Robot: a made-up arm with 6 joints.
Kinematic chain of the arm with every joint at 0, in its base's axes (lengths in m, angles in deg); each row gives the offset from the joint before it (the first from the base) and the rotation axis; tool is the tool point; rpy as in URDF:
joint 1: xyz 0 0 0.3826 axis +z
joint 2: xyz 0 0 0 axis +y
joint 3: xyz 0.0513 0 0.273 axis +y
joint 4: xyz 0.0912 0 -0.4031 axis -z
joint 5: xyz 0 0 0 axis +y
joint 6: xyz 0.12 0 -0.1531 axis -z
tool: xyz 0 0 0 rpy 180 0 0
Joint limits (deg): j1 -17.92..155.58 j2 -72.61..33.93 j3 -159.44..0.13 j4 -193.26..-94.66 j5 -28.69..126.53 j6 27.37..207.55
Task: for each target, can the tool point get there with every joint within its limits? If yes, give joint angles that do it. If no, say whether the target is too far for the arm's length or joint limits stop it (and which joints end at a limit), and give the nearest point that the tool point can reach.
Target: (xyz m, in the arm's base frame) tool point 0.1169 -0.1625 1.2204
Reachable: yes | joints 112.58 -41.74 -131.49 -123.87 54.48 167.76
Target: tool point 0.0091 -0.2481 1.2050
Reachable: yes | joints 92.23 -46.94 -132.45 -151.47 37.75 113.64
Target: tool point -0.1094 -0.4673 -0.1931
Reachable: no: joint limits stop it (at a limit: joint 1, joint 2) | nearest point 0.0385 -0.1732 0.0575 | short by 0.414 m
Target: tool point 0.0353 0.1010 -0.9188
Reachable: no: too far | nearest point 0.0526 0.1504 -0.0263 | short by 0.894 m
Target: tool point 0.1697 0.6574 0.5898
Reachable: yes | joints 75.00 6.10 -83.22 -157.48 33.29 192.35
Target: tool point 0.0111 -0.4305 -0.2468
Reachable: no: joint limits stop it (at a limit: joint 1, joint 2) | nearest point 0.1107 -0.1787 0.0292 | short by 0.387 m
